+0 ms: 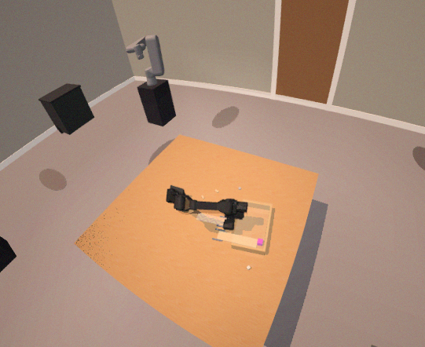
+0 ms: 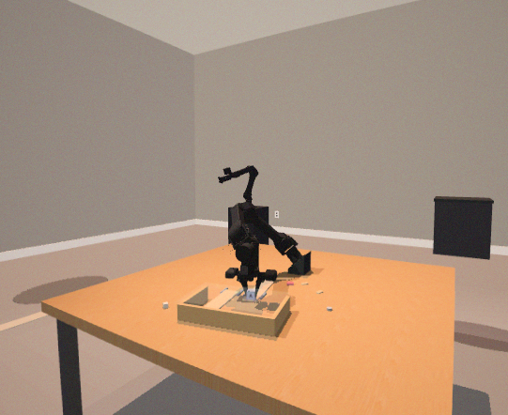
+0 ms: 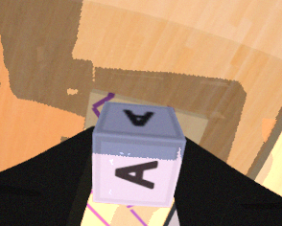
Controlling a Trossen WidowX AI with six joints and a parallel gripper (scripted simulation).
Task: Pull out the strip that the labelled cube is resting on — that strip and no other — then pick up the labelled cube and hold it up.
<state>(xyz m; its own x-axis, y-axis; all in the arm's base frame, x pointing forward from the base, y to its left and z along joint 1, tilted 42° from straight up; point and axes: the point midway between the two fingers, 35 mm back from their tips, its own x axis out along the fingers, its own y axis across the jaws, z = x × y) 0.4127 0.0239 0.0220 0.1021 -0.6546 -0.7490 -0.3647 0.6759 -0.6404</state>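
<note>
The zigzag strip is 10 cm behind my gripper tip, 3 cm to the right of it and 1 cm below it. The rest, counted from my gripper tip: labelled cube: 1 cm above.
</note>
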